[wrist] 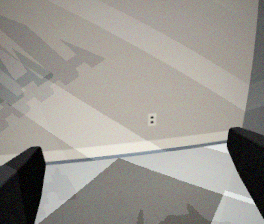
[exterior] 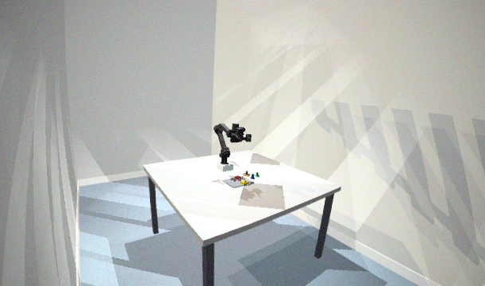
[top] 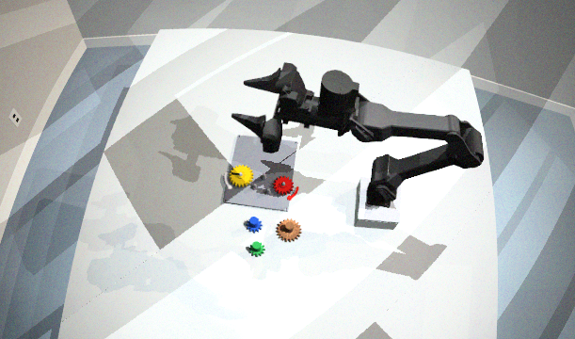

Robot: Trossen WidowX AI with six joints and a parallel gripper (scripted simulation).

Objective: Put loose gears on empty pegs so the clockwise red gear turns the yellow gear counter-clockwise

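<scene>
The blue gear is 50 mm behind my gripper tip, 120 mm to the left of it and 340 mm below it. Round my gripper tip: yellow gear: 10 mm ahead, 10 mm to the right, 340 mm below; red arrow: 130 mm behind, 10 mm to the left, 350 mm below; red gear: 100 mm behind, 340 mm below.
</scene>
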